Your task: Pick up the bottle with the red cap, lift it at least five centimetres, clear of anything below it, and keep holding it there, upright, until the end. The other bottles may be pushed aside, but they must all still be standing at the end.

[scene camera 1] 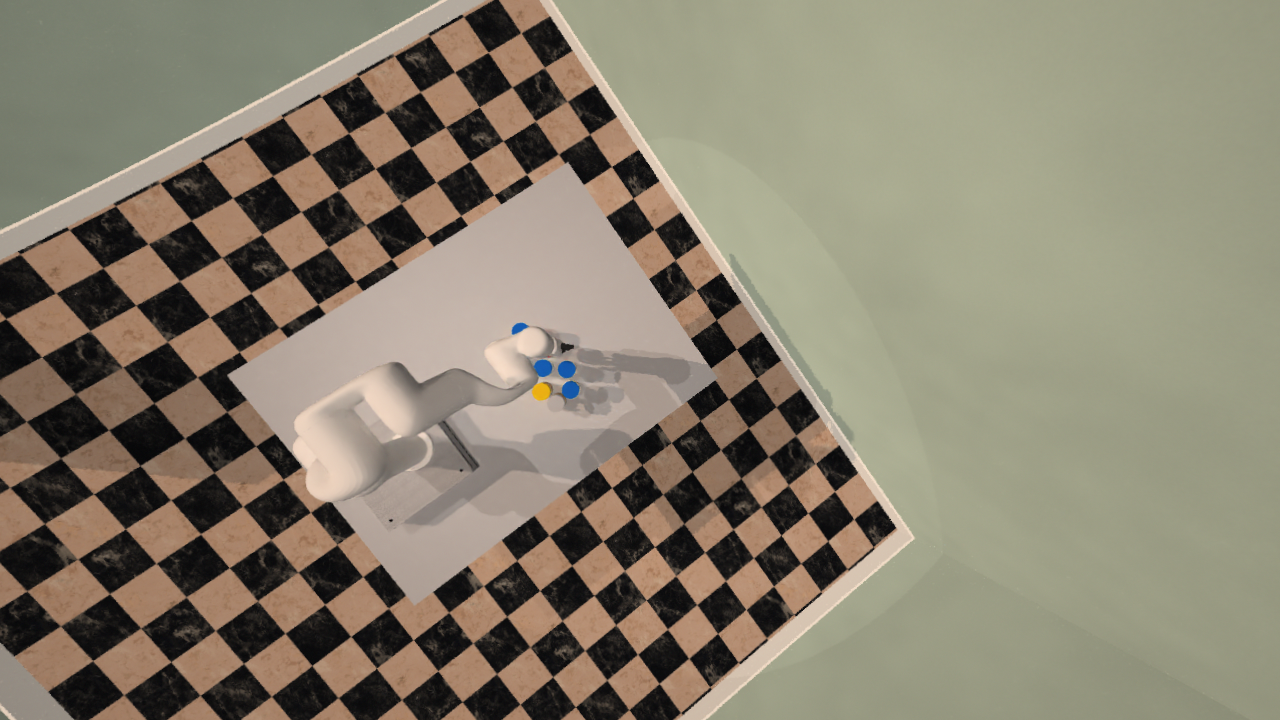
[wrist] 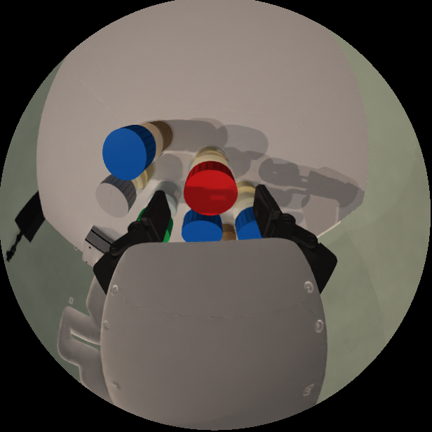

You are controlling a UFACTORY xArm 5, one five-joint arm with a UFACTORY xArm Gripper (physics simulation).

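Places are measured from the arm's base along level axes (x ahead, y left, z up), in millimetres.
Pixels of known places: arm's base, origin of its link: (scene camera 1: 412,449).
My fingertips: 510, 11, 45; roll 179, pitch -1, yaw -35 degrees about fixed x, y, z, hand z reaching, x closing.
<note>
For each thing: its top centre in the pictures, then the offset to it from my fingertips, as dx, dy, dz. Level surfaces: height alone.
- blue-capped bottle, centre of its top: (scene camera 1: 520,331) -34, +90, -7
- yellow cap, centre of its top: (scene camera 1: 541,391) -95, -98, -7
- pale table, height of its surface: dz -113
The bottle with the red cap (wrist: 210,190) stands upright, its cap near the middle of the wrist view; it does not show in scene camera 1, where the arm's wrist covers that place. My gripper (wrist: 210,199) is open and empty. In the wrist view its left finger overlaps a green-capped bottle (wrist: 168,231) and its right finger a blue-capped bottle (wrist: 247,224). Another blue-capped bottle (wrist: 202,226) shows just below the red cap. The height of the fingertips relative to the red cap is hard to tell.
A blue-capped bottle (wrist: 127,152) (scene camera 1: 520,329) and a grey-capped bottle (wrist: 115,194) stand at the left in the wrist view. In scene camera 1 a yellow cap (scene camera 1: 540,391) and several blue caps show beside the arm, on the pale table (scene camera 1: 465,259).
</note>
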